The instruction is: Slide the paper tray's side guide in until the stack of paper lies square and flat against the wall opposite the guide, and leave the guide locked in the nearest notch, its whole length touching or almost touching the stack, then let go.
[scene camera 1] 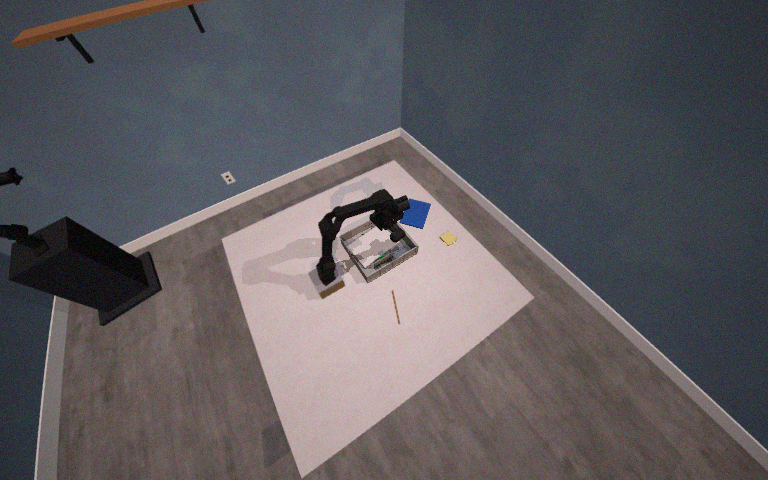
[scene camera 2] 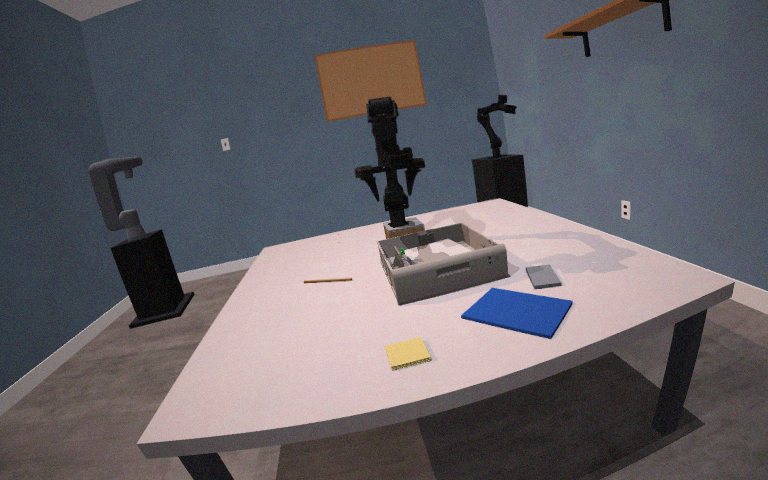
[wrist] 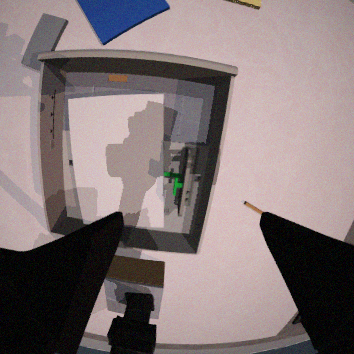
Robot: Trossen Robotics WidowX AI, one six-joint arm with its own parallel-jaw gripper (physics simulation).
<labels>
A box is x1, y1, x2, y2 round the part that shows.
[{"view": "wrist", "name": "my gripper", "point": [192, 219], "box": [0, 211, 353, 353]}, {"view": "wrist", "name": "blue book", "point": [107, 27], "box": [77, 0, 168, 44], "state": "on the table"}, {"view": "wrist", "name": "small grey block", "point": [49, 28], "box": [20, 13, 67, 70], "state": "on the table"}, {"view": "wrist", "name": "white paper stack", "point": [117, 141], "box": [68, 94, 163, 226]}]
</labels>
